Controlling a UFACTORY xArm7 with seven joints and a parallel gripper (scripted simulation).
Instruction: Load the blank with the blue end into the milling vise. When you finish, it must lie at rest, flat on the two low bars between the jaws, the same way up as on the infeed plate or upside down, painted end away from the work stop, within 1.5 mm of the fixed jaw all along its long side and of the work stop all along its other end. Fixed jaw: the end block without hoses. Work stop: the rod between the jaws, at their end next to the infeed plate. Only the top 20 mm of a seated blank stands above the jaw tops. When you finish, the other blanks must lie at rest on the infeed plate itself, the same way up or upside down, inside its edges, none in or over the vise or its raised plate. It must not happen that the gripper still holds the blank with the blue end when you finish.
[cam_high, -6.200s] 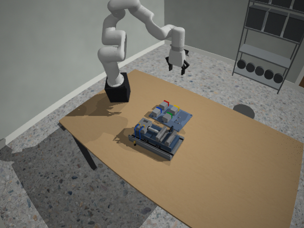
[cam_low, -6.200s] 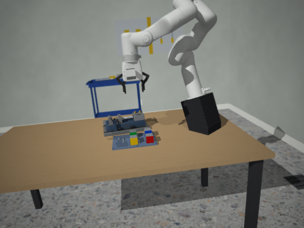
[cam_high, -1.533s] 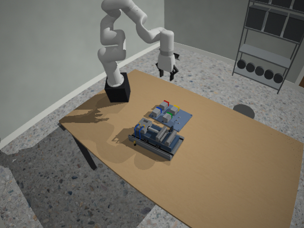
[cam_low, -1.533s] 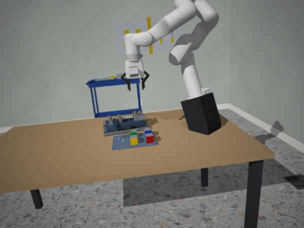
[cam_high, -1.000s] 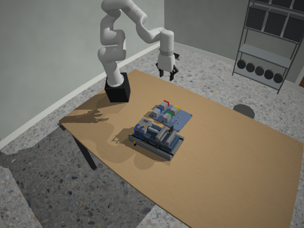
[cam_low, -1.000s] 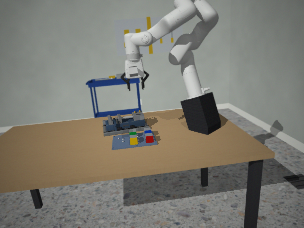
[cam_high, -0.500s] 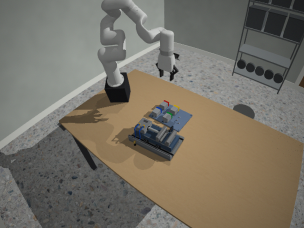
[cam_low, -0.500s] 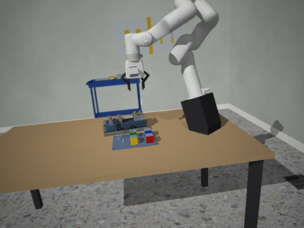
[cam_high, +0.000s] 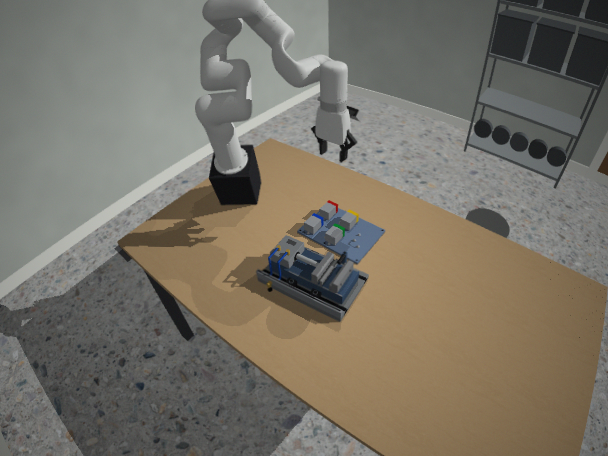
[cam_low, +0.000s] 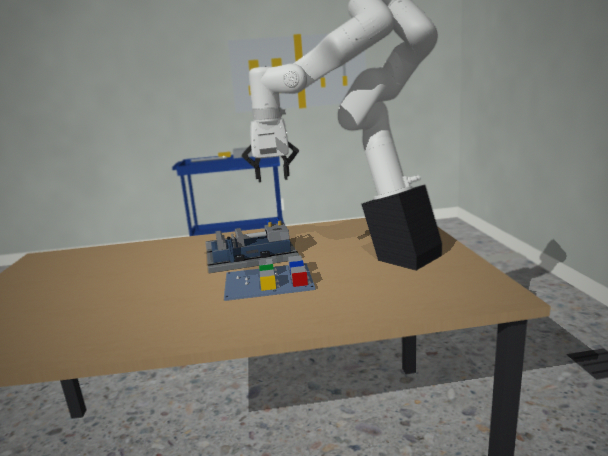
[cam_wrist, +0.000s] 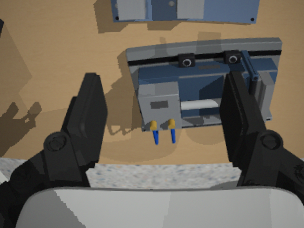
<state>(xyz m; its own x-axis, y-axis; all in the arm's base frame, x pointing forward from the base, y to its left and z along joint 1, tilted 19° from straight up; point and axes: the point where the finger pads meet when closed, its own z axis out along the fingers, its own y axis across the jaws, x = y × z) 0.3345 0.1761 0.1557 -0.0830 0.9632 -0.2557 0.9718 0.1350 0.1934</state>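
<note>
My gripper is now 40 mm past the blue-ended blank, 50 mm to the left of it and 290 mm above it. Round my hand: red-ended blank: 50 mm behind, 40 mm to the left, 290 mm below; yellow-ended blank: 40 mm ahead, 50 mm to the left, 290 mm below; green-ended blank: 50 mm ahead, 40 mm to the right, 290 mm below.
</note>
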